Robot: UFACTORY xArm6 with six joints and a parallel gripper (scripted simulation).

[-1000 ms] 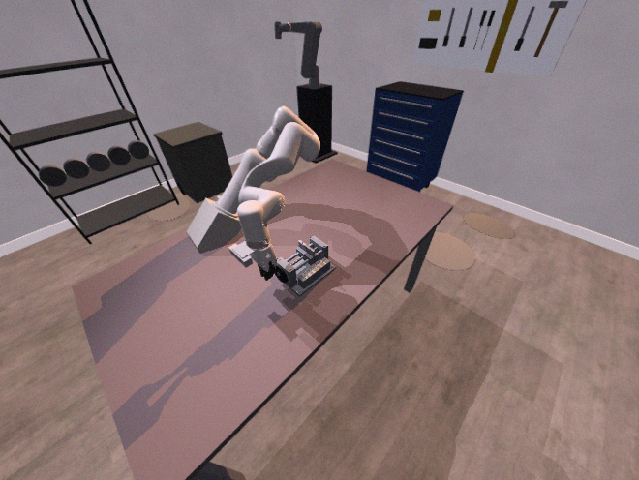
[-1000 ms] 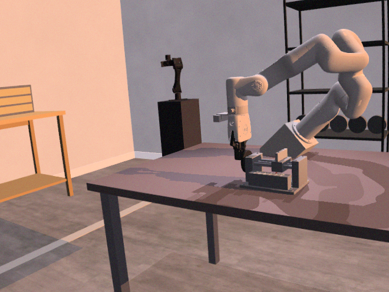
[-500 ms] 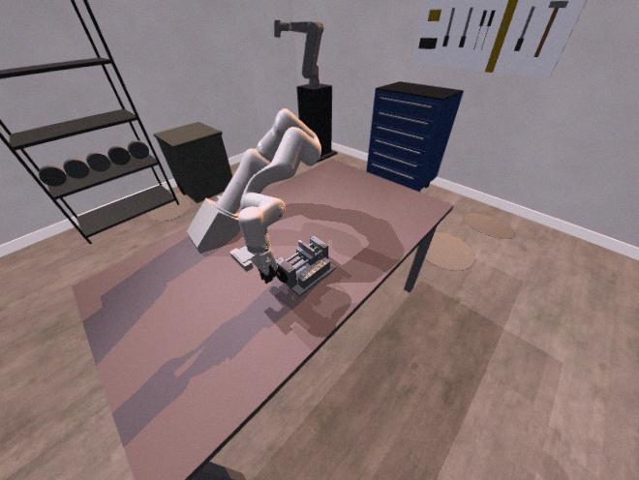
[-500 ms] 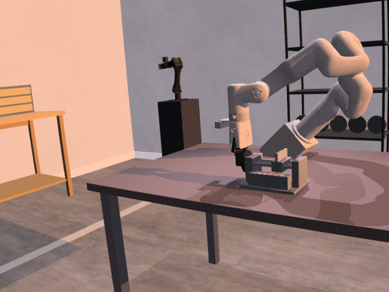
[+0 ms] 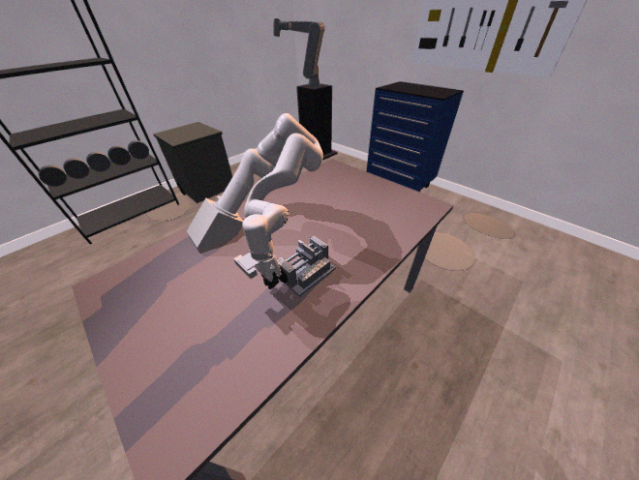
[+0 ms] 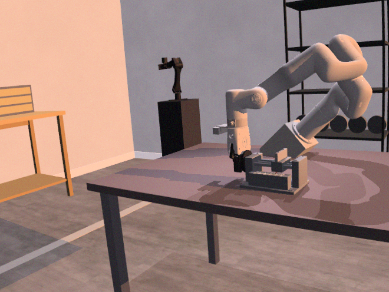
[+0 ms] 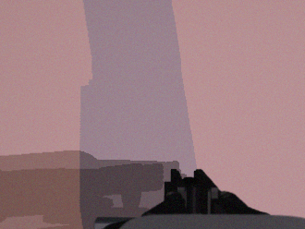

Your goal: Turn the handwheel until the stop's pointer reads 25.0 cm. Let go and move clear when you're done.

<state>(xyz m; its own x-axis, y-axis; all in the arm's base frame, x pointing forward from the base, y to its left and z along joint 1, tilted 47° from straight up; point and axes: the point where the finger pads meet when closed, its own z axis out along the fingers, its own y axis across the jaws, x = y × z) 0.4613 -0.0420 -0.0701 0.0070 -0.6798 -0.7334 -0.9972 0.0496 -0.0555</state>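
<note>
Right now my hand is 20 mm to the right of the black handwheel and 10 mm below it. Round my hand: sliding stop block: 180 mm to the left, 40 mm above, 20 mm ahead.
</note>
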